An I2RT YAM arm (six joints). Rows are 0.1 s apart.
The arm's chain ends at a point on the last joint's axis. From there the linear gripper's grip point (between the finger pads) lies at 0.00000 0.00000 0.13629 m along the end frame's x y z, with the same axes.
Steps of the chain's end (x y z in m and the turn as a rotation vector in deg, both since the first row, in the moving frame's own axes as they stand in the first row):
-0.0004 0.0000 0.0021 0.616 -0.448 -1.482
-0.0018 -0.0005 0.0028 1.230 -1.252 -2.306
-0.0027 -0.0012 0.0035 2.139 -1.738 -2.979
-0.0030 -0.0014 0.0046 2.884 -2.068 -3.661
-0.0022 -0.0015 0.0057 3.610 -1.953 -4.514
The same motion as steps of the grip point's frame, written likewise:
-0.0015 -0.0015 0.0021 0.616 -0.448 -1.482
-0.0048 -0.0034 0.0027 1.230 -1.252 -2.306
-0.0070 -0.0062 0.0033 2.139 -1.738 -2.979
-0.0081 -0.0081 0.0043 2.884 -2.068 -3.661
-0.0072 -0.0099 0.0054 3.610 -1.953 -4.514

